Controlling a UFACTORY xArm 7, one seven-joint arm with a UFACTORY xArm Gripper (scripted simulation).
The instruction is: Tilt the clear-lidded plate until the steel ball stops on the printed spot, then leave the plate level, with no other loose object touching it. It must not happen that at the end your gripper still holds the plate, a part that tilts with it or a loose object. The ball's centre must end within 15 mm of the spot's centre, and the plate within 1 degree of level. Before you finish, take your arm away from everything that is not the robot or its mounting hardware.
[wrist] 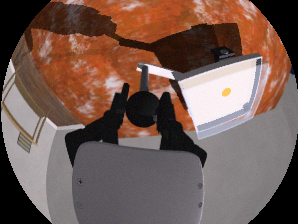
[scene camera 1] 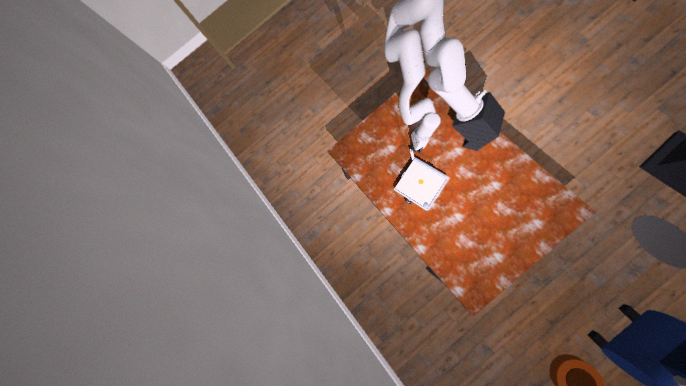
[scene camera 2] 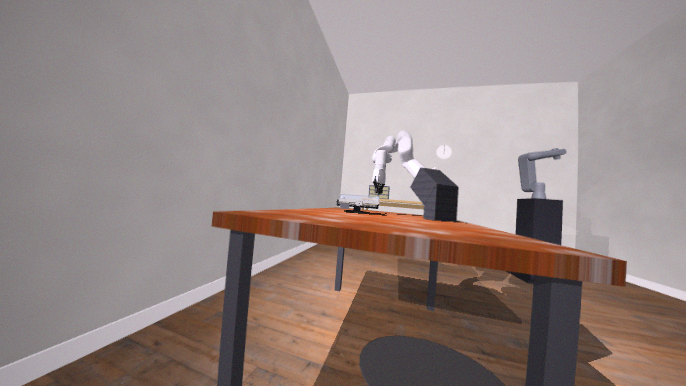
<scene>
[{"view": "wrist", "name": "my gripper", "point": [144, 95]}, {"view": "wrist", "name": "white square plate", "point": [219, 96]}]
</scene>
